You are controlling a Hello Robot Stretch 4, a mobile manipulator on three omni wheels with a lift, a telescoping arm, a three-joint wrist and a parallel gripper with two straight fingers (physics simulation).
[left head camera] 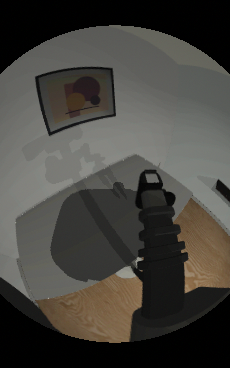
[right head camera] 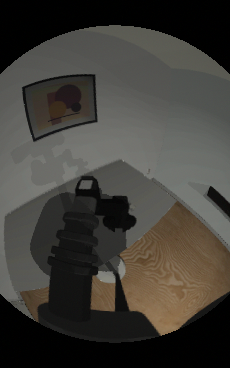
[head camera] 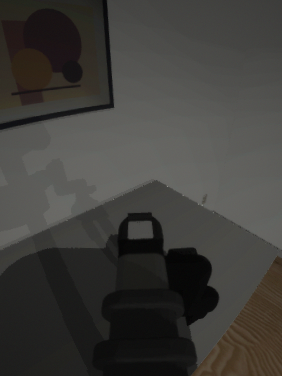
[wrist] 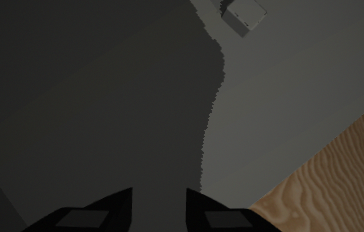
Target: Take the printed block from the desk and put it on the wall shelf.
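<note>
The printed block (wrist: pixel 246 13) is a small pale box on the grey desk (head camera: pixel 215 245) (left head camera: pixel 32 245) (right head camera: pixel 150 200) (wrist: pixel 280 100). It is near the top edge of the wrist view, right of centre. The arm and gripper hide it in the head view; a pale sliver of it shows beside the gripper in the right head view. My gripper (wrist: pixel 159 204) is open and empty, pointing down over the desk, with the block off beyond its right finger and well apart. A dark slab (left head camera: pixel 224 190) (right head camera: pixel 219 199) shows low on the right wall; I cannot tell whether it is the wall shelf.
A framed picture (head camera: pixel 55 50) (left head camera: pixel 82 95) (right head camera: pixel 65 102) hangs on the wall behind the desk. The desk's far corner meets two walls. Wooden floor (head camera: pixel 250 320) (right head camera: pixel 175 265) (wrist: pixel 310 185) lies past its right edge. The robot's shadow covers much of the desk.
</note>
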